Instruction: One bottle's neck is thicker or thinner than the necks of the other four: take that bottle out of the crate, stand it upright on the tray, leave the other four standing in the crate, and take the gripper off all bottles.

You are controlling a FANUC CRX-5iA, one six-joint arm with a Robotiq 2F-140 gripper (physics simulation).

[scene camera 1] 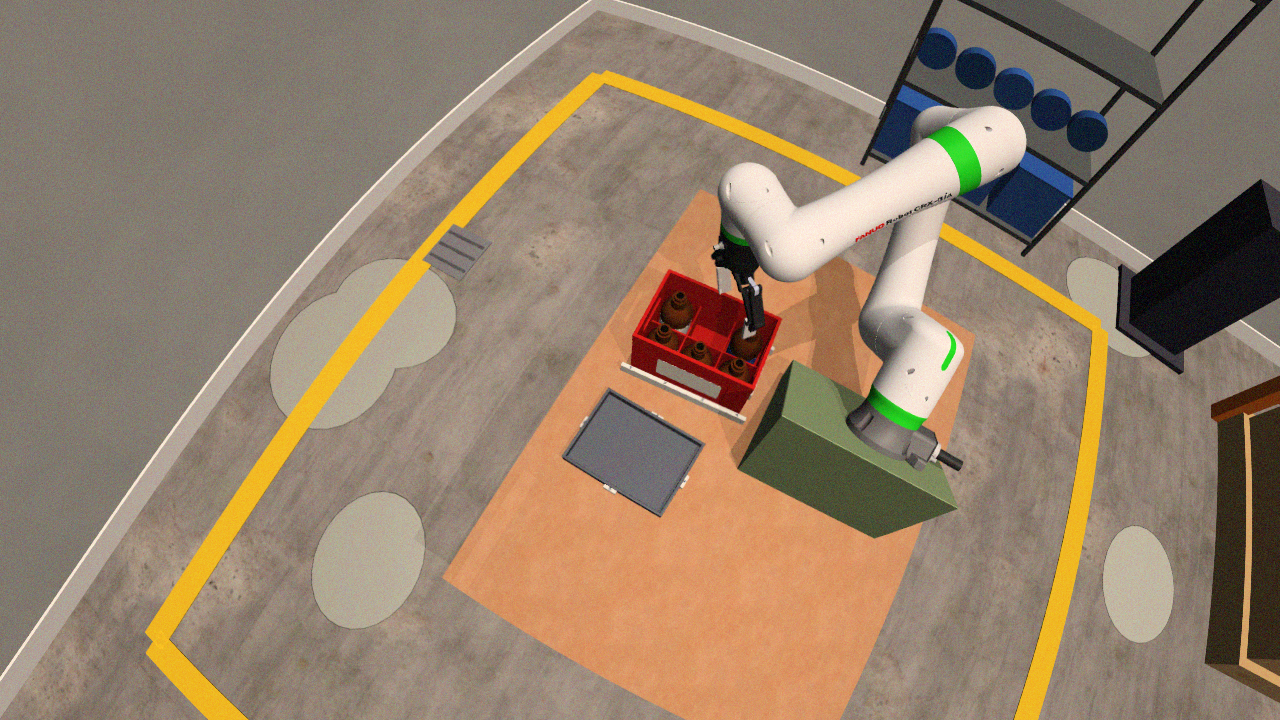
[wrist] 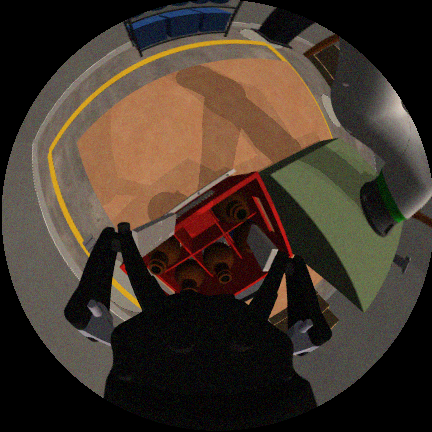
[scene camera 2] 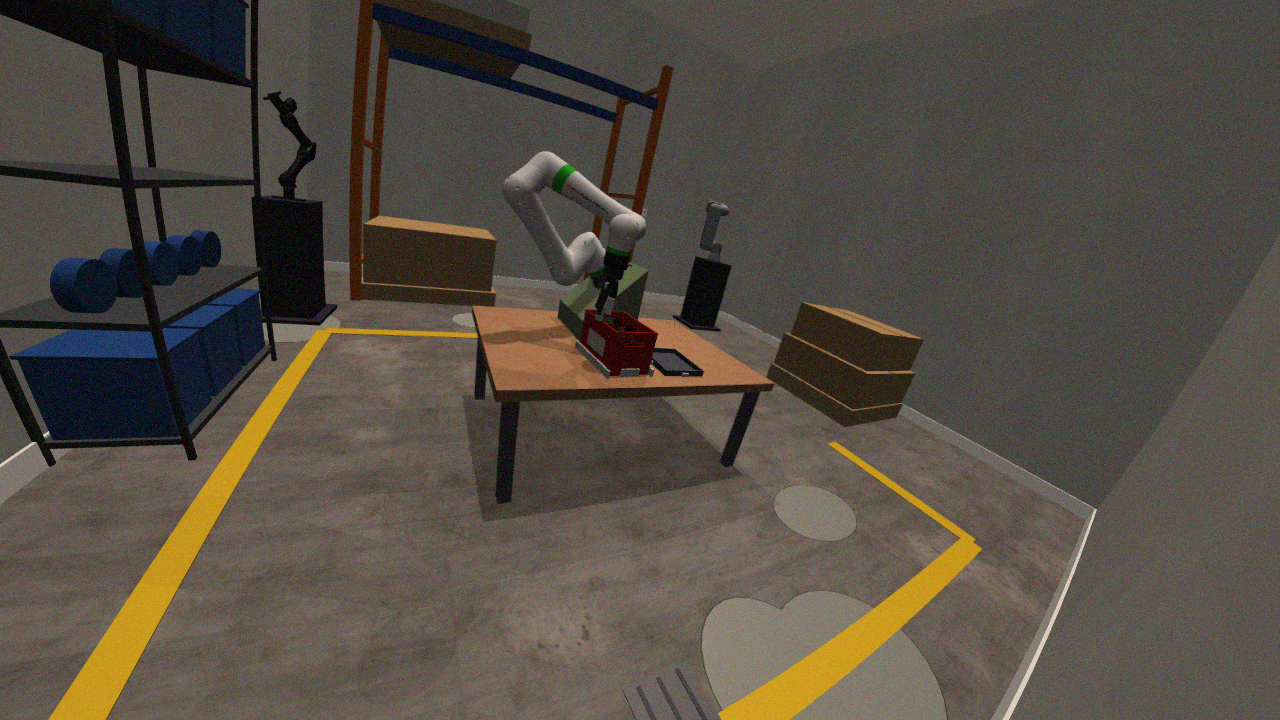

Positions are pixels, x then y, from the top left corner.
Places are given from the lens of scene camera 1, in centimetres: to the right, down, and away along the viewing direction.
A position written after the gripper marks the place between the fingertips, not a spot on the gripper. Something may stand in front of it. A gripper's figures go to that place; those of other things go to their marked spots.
gripper (scene camera 1: 736,313): 21, -10, 123
dark grey tray (scene camera 1: 642,454): 1, 21, 126
